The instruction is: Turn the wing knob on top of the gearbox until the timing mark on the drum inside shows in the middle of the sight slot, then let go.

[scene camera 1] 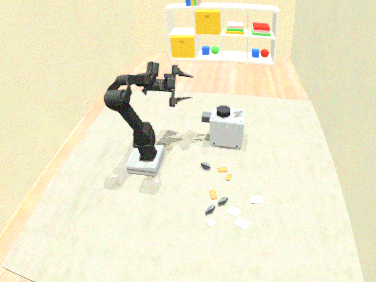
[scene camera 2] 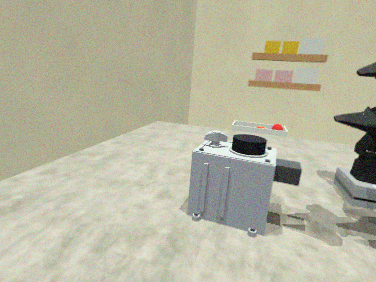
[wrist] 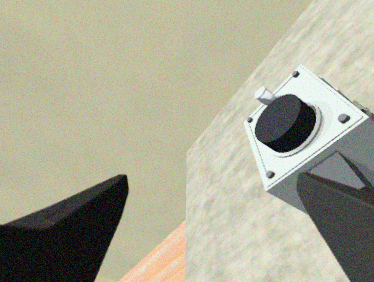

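Pixels of known places: gripper, fingertip midpoint: [scene camera 1: 193,87] [scene camera 2: 345,98] [wrist: 212,181]; arm's base at its link origin: [scene camera 1: 148,155] [scene camera 2: 368,179].
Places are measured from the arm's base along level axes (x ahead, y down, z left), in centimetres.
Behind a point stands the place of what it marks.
Note:
The grey gearbox [scene camera 1: 227,132] {y -3.7, x 31.6, z 16.4 cm} [scene camera 2: 232,195] {y -1.7, x 30.3, z 28.8 cm} [wrist: 312,85] {y -8.8, x 32.7, z 17.8 cm} stands upright on the mat. Its grey wing knob [scene camera 1: 238,113] {y -10.7, x 35.8, z 21.8 cm} [scene camera 2: 216,136] {y -11.2, x 35.4, z 23.6 cm} sits on top, beside a round black cap. In the wrist view a light part of the knob [wrist: 263,94] {y -11.9, x 34.6, z 22.5 cm} shows past the cap, which hides the rest. My gripper [scene camera 1: 192,87] {y -20.7, x 15.2, z 24.5 cm} [scene camera 2: 347,95] {y -20.7, x 15.2, z 24.5 cm} [wrist: 212,181] {y -20.7, x 15.2, z 24.5 cm} is open and empty, above and left of the gearbox in scene camera 1, apart from the knob. The right finger overlaps the gearbox's side in the wrist view. The sight slot and timing mark cannot be made out.
The tall black cap [scene camera 1: 223,111] {y -11.6, x 29.2, z 20.8 cm} [scene camera 2: 249,144] {y -11.2, x 28.7, z 26.1 cm} [wrist: 285,122] {y -11.6, x 27.0, z 22.2 cm} stands between knob and arm side. A dark block [scene camera 1: 206,117] {y -7.5, x 21.5, z 21.0 cm} [scene camera 2: 288,171] {y -7.0, x 21.3, z 25.3 cm} [wrist: 340,167] {y -7.8, x 21.8, z 21.5 cm} juts from the gearbox's side. Several small dark, orange and white pieces lie in front. A white tray [scene camera 2: 260,131] stands behind.

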